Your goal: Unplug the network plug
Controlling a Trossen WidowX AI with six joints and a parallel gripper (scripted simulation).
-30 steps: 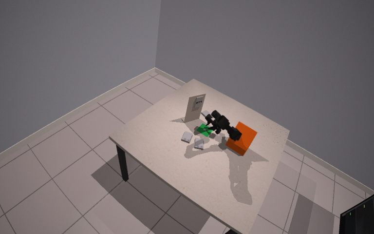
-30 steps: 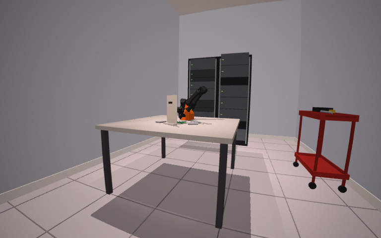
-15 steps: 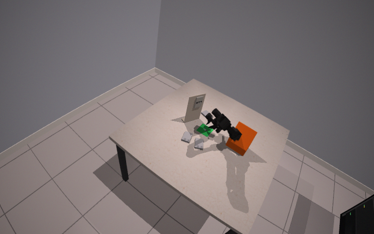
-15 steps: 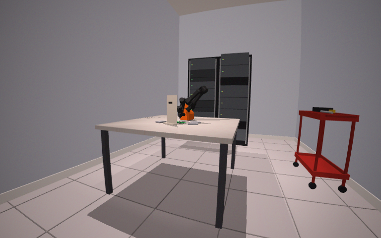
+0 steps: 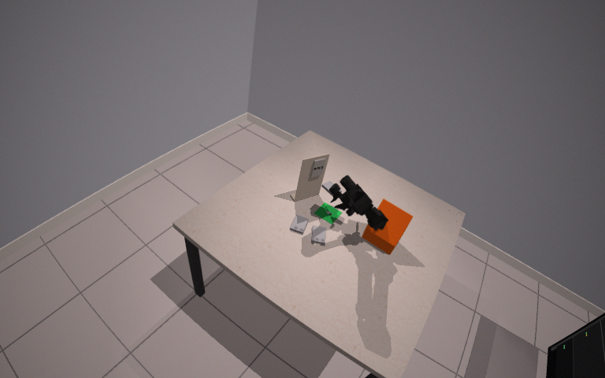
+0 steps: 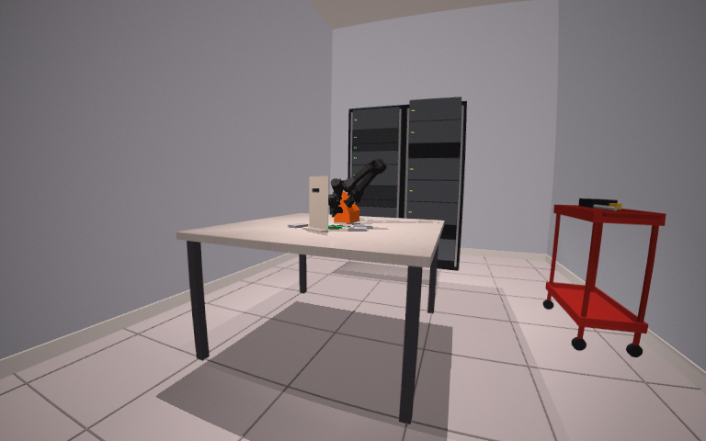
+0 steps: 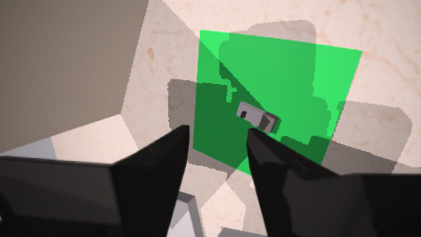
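Now: gripper tip 6 cm above the pale grey network plug and 1 cm to the right of it. The rest, counted from my gripper tip: cream upright panel: 17 cm ahead, 7 cm above, 3 cm to the right; then green marked square: 7 cm below, 1 cm to the left, 1 cm ahead.
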